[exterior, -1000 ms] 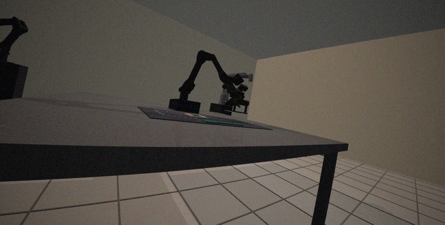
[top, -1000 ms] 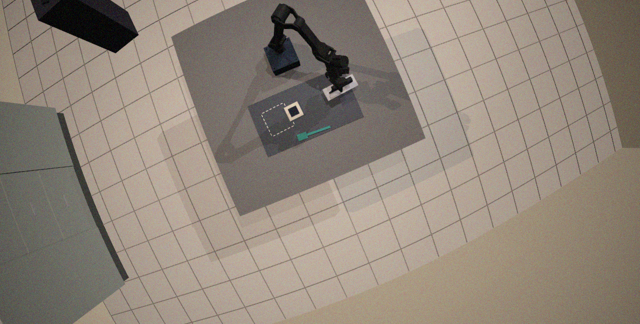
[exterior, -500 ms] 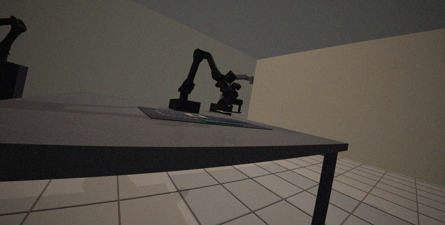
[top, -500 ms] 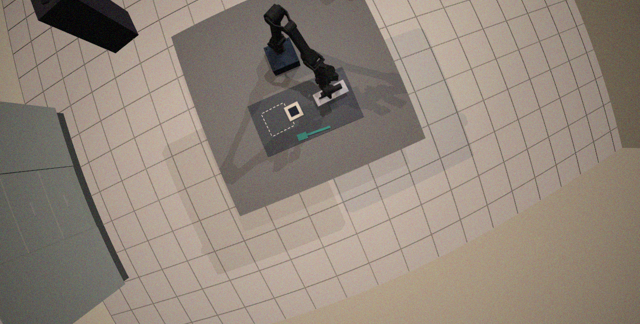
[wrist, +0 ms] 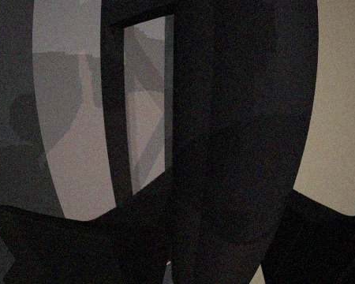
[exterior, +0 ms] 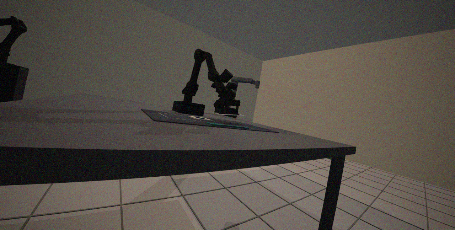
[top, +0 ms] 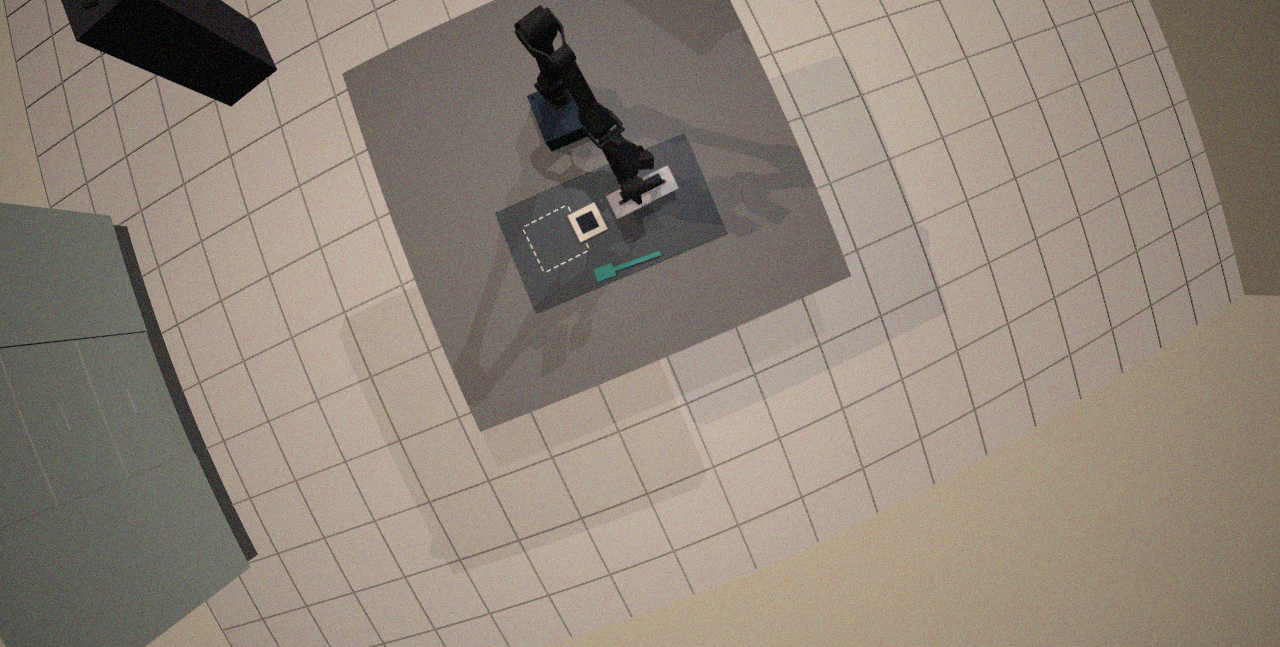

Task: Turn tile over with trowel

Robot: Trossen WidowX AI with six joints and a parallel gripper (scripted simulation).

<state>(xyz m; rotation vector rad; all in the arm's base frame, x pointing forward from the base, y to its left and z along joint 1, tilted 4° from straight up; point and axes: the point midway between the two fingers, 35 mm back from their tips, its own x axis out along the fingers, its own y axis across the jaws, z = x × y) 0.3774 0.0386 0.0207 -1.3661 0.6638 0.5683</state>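
The dark mat is 11 cm below my gripper tip, 10 cm to the right of it and 1 cm behind it. Round my gripper tip: teal trowel (14 cm to the right, 13 cm ahead, 9 cm below); then tile (16 cm to the right, 9 cm below, 4 cm behind); then dark-handled trowel (3 cm behind, 1 cm below).
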